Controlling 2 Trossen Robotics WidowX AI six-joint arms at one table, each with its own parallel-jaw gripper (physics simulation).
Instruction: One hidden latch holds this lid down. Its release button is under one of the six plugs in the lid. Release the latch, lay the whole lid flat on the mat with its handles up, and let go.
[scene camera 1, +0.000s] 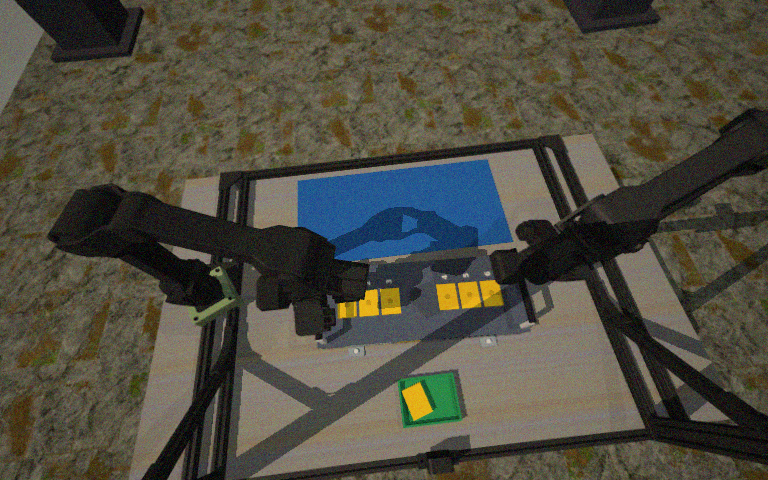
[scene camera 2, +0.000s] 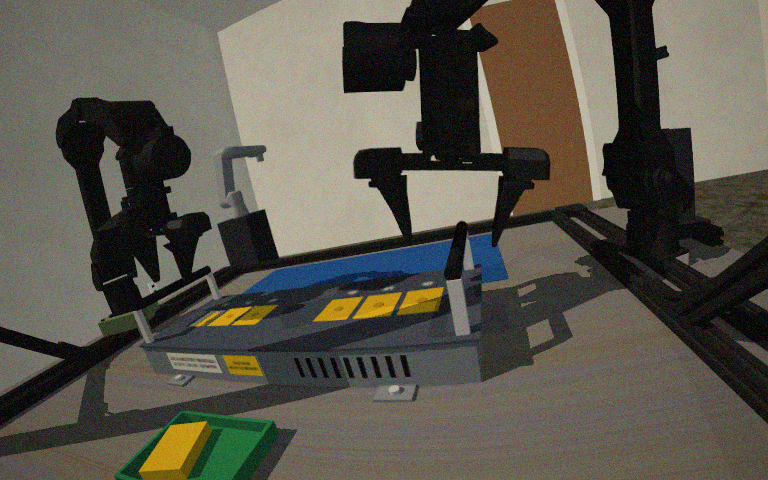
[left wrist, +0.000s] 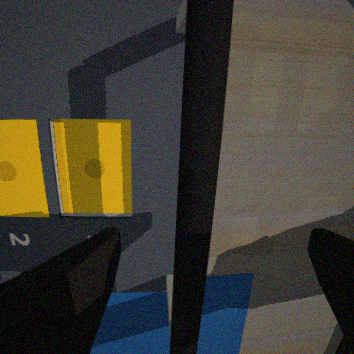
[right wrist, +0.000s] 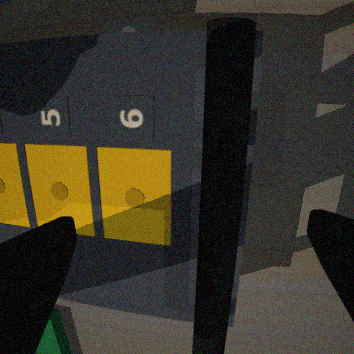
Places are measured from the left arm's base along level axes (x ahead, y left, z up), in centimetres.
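Where they show: left gripper, fingertip midpoint: (scene camera 2: 172, 281) (left wrist: 215, 239); right gripper, fingertip midpoint: (scene camera 1: 516, 278) (scene camera 2: 451, 244) (right wrist: 193, 225); left arm's base, link origin: (scene camera 1: 207, 294) (scene camera 2: 127, 309); right arm's base, link origin: (scene camera 2: 654, 252).
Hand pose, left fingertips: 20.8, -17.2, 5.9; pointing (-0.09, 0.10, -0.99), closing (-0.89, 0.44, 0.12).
Note:
Things, the pixels of their top centre, and the offset from my left fingertips, as dx, dy, dz. "pt": a spot on its surface instead. Level surfaces: height alone.
- dark grey lid, surface spot: (scene camera 2: 283, 335) (scene camera 1: 432, 325) pt +18.1, -17.5, -6.3
- among them plug 6, top centre: (right wrist: 133, 197) (scene camera 2: 421, 299) (scene camera 1: 491, 292) +33.6, -19.3, -6.2
- left handle, surface spot: (left wrist: 200, 150) (scene camera 2: 159, 289) pt -1.0, -3.3, -0.1
- blue mat, surface height: dz -10.9
- green tray, top centre: (scene camera 2: 193, 449) (scene camera 1: 428, 399) +9.0, -28.9, -9.4
- yellow block, top centre: (scene camera 2: 174, 445) (scene camera 1: 417, 401) +6.7, -27.8, -9.5
The dark grey lid (scene camera 1: 421, 325) (scene camera 2: 283, 335) lies level on the grey box (scene camera 2: 441, 362). Six yellow plugs sit in it, among them plug 6 (scene camera 1: 491, 293) (scene camera 2: 421, 300) (right wrist: 135, 172). My left gripper (scene camera 2: 171, 280) (left wrist: 215, 239) is open and empty, just above the left handle (scene camera 2: 175, 288) (left wrist: 200, 150), whose bar passes between the fingers in the left wrist view. My right gripper (scene camera 2: 451, 241) (right wrist: 193, 225) is open wide and empty around or above the right handle (scene camera 1: 527, 300) (scene camera 2: 455, 257) (right wrist: 225, 150); exact height is unclear. The blue mat (scene camera 1: 339, 198) (scene camera 2: 305, 274) (left wrist: 225, 330) lies behind the box.
A green tray (scene camera 1: 447, 416) (scene camera 2: 243, 447) holding a yellow block (scene camera 1: 417, 400) (scene camera 2: 175, 450) stands in front of the box. A pale green bracket (scene camera 1: 218, 308) (scene camera 2: 121, 323) is at the left frame rail. Dark frame rails (scene camera 1: 390, 158) border the table.

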